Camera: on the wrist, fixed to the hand. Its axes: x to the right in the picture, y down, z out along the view.
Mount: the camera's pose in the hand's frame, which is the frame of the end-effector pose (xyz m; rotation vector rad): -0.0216 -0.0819 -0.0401 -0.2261 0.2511 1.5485
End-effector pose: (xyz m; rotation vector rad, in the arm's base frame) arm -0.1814 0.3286 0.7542 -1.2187 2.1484 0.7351
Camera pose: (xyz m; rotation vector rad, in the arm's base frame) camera -0.1079 0.2775 0.7819 -0.5195 -2.5597 -1.2083
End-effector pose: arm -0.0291 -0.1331 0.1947 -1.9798 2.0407 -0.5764
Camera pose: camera 0.0282 -0.1074 0.2642 0.0608 2.9876 -0.1817
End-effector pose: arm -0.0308 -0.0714 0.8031 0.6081 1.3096 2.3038
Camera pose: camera -0.0240 -0.0726 0.7096 -0.9019 -0.2905 -1.9695
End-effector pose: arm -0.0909 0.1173 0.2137 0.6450 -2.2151 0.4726
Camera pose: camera -0.0078 0.0786 0.2334 -1.3156 -2.0588 0.9112
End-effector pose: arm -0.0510 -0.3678 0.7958 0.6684 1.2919 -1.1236
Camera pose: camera -0.1396 -0.3557 0.8239 1.2879 0.6803 0.3747
